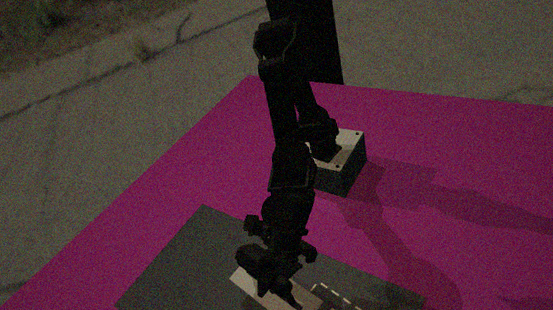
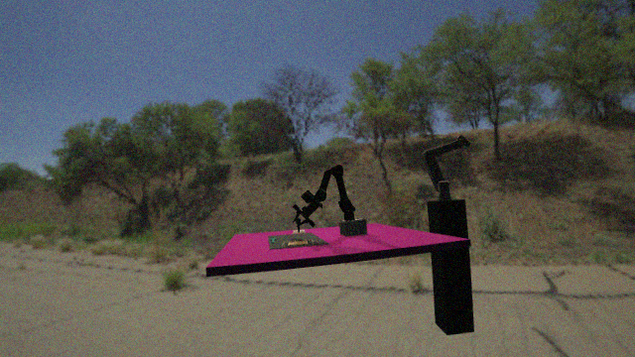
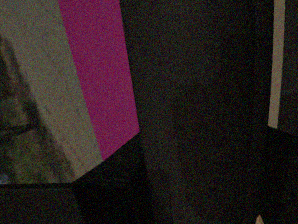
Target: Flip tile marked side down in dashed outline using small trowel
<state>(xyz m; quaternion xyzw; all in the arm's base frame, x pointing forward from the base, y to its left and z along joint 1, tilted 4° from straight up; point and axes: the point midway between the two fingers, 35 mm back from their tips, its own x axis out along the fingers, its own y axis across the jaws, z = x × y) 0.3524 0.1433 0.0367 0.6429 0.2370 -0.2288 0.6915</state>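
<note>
My gripper tip is 12 cm above the dark grey mat, 7 cm to the left of it and 1 cm short of it. From my gripper tip the other things lie so: dark trowel 3 cm behind, 1 cm below; tile 14 cm to the left, 10 cm below, 2 cm behind; teal patch 15 cm ahead, 10 cm below, 7 cm to the right.
</note>
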